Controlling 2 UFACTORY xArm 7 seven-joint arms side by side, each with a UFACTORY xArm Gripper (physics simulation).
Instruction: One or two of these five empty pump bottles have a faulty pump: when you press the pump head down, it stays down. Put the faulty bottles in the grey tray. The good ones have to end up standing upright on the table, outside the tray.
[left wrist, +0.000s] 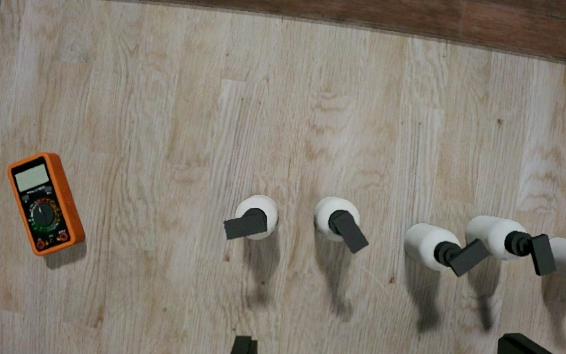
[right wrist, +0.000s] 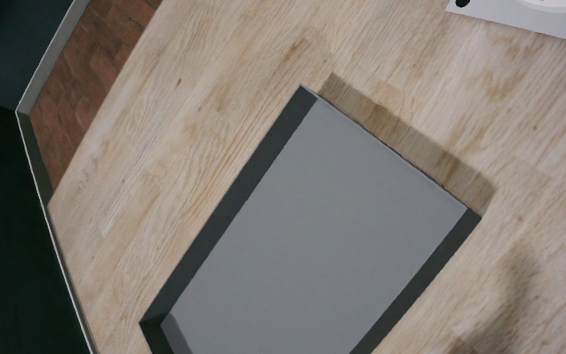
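Places are measured from the left arm's base along level axes (x back, y right, z up), in millimetres.
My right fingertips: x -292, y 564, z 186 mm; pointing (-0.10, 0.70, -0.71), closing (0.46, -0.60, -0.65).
Note:
For each thing: its top centre in the pictures, then the offset to it from my right fingertips. "spot": a spot on its surface instead.
- grey tray at its top centre: (right wrist: 261, 282) dx -60, dy +202, dz -156 mm
- orange multimeter at its top centre: (left wrist: 38, 204) dx -139, dy -682, dz -151 mm
- white flat object at a spot on its surface: (right wrist: 500, 17) spot: dx +218, dy +143, dz -184 mm
In the left wrist view, white pump bottles with dark pump heads stand upright on the table: one (left wrist: 271, 215) left of centre, one (left wrist: 322, 220) beside it, one (left wrist: 422, 242) further right, one (left wrist: 485, 232) close beside that, and one (left wrist: 560, 252) cut off by the right edge. The pump heads point in different directions. My left gripper (left wrist: 382, 345) is open and empty, its fingertips wide apart at the bottom edge, above the table. The grey tray (right wrist: 254, 172) shows in the right wrist view with no bottle in its visible part. My right gripper's fingers do not show.
An orange multimeter (left wrist: 75, 215) lies on the table at the far left of the left wrist view. The table's edge and brown floor (left wrist: 400, 15) run along the top. In the right wrist view, part of a white flat object (right wrist: 500, 17) shows at the top right, and brick-coloured floor (right wrist: 90, 85) at the left.

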